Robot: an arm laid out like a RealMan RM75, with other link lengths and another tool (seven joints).
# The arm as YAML. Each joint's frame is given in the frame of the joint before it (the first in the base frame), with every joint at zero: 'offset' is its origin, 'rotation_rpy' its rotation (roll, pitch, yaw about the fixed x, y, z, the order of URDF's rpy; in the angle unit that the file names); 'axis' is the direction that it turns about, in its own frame. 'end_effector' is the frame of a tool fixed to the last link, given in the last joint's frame.
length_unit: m
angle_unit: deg
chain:
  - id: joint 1
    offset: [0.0, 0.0, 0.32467]
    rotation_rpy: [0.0, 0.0, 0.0]
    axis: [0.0, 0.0, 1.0]
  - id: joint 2
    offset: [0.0, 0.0, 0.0]
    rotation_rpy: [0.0, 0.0, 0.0]
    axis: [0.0, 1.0, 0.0]
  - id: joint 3
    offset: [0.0, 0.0, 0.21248]
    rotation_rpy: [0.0, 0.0, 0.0]
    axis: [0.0, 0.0, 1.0]
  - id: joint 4
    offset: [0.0, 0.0, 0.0]
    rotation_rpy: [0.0, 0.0, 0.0]
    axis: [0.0, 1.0, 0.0]
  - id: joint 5
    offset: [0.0, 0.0, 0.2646]
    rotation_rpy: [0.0, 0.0, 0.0]
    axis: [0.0, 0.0, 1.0]
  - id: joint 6
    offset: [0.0, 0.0, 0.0]
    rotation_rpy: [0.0, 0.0, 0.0]
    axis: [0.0, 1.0, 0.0]
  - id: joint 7
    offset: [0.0, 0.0, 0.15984]
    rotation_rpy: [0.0, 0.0, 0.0]
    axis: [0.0, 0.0, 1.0]
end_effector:
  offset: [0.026, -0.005, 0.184]
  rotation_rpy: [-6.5, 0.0, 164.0]
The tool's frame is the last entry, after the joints.
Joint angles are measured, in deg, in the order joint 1, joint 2, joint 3, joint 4, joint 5, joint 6, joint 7. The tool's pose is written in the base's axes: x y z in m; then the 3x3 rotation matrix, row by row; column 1 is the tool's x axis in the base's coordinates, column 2 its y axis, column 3 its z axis. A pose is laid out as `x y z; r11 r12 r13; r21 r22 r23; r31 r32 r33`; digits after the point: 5 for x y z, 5 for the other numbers.
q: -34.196, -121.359, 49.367, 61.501, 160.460, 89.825, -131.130
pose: -0.33947 0.42487 -0.03168; -0.30557 -0.80169 -0.51374; -0.95216 0.25504 0.16835; -0.00394 0.54060 -0.84127
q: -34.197, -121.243, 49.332, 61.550, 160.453, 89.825, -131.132
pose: -0.33994 0.42559 -0.03031; -0.30581 -0.80079 -0.51498; -0.95208 0.25405 0.17033; -0.00557 0.54239 -0.84011
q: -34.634, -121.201, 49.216, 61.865, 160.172, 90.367, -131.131
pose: -0.33417 0.42747 -0.02961; -0.31328 -0.80199 -0.50860; -0.94964 0.26131 0.17290; -0.00576 0.53715 -0.84346
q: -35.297, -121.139, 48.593, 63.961, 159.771, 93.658, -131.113
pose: -0.31965 0.42465 -0.02376; -0.32367 -0.80706 -0.49385; -0.94616 0.27879 0.16452; 0.00490 0.52051 -0.85384
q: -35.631, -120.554, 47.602, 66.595, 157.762, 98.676, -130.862
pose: -0.29865 0.41650 -0.01540; -0.33475 -0.82406 -0.45703; -0.94218 0.30069 0.14794; 0.01551 0.48012 -0.87706
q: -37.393, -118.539, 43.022, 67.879, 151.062, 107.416, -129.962
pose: -0.24755 0.40374 -0.00196; -0.35867 -0.87726 -0.31903; -0.93347 0.33727 0.12204; 0.00054 0.34157 -0.93986
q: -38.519, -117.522, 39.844, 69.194, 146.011, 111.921, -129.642
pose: -0.20938 0.40230 0.01199; -0.39409 -0.89313 -0.21684; -0.91827 0.37277 0.13348; -0.03839 0.25172 -0.96704
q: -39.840, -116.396, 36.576, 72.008, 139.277, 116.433, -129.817
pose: -0.16047 0.40439 0.03614; -0.45672 -0.88411 -0.09881; -0.88327 0.43743 0.16877; -0.10598 0.16436 -0.98069
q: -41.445, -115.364, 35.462, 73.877, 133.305, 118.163, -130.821
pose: -0.11785 0.40987 0.05446; -0.51601 -0.85650 -0.01243; -0.84057 0.50351 0.19978; -0.16486 0.11354 -0.97976
